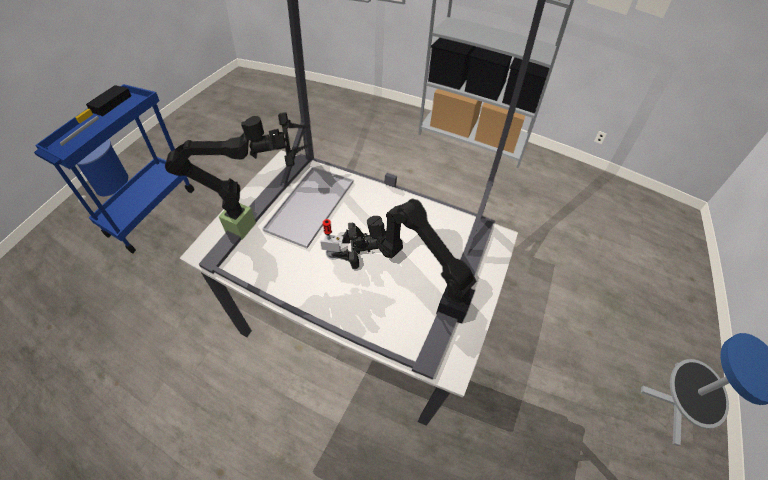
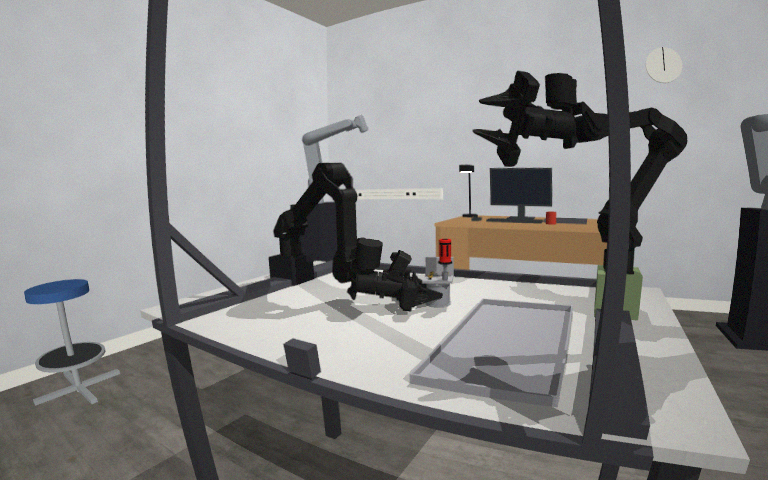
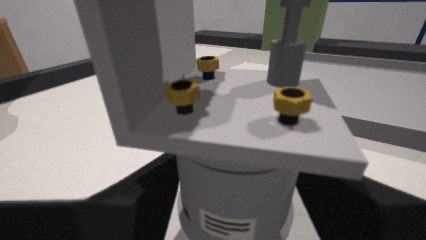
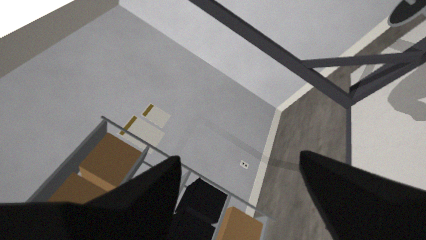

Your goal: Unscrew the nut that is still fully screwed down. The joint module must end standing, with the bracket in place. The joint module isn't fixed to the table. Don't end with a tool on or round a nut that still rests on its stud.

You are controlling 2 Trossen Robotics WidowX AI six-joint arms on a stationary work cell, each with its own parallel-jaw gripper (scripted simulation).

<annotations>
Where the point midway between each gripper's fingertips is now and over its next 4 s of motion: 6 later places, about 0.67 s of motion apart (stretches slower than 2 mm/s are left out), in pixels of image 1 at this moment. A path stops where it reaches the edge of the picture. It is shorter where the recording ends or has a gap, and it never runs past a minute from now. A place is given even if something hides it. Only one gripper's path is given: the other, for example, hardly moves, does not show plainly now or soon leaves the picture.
My right gripper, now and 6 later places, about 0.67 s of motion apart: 310, 135; 310, 135; 313, 138; 322, 157; 326, 179; 323, 197; 316, 212
</annotations>
